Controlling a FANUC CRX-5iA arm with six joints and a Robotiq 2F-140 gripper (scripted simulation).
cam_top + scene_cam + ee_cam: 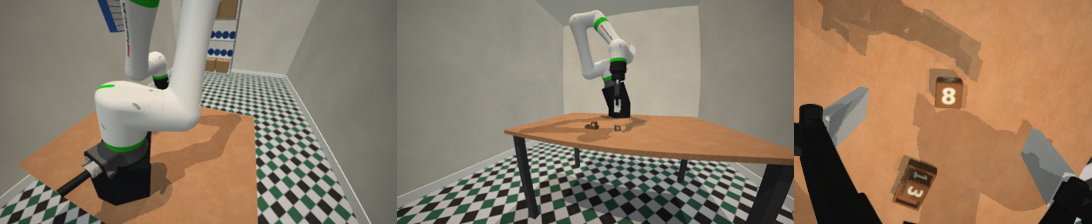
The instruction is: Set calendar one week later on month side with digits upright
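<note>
Right now the brown cube is 110 mm below my hand. Round my hand: brown calendar tray (10 mm ahead, 160 mm to the right, 110 mm below).
</note>
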